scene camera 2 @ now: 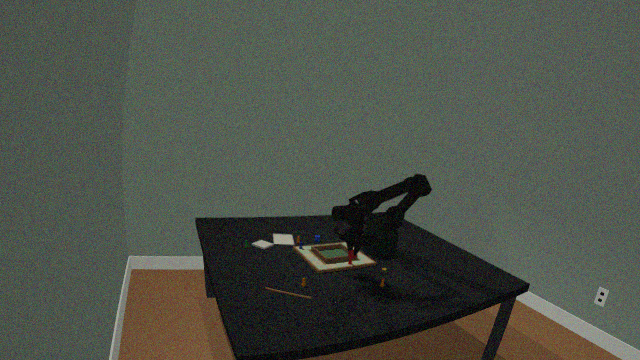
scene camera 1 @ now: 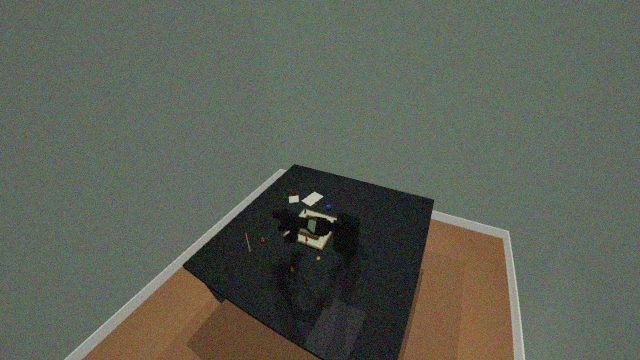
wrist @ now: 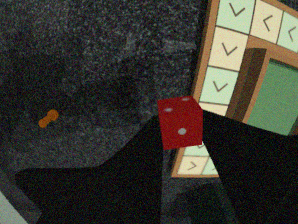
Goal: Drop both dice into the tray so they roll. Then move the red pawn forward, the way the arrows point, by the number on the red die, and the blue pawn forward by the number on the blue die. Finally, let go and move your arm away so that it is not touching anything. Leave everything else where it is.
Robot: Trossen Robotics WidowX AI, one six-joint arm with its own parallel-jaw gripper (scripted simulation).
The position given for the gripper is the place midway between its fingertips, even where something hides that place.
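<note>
You'd see the gripper (scene camera 2: 352,254) here, and there's a sight of the gripper (wrist: 177,118) as well.
</note>
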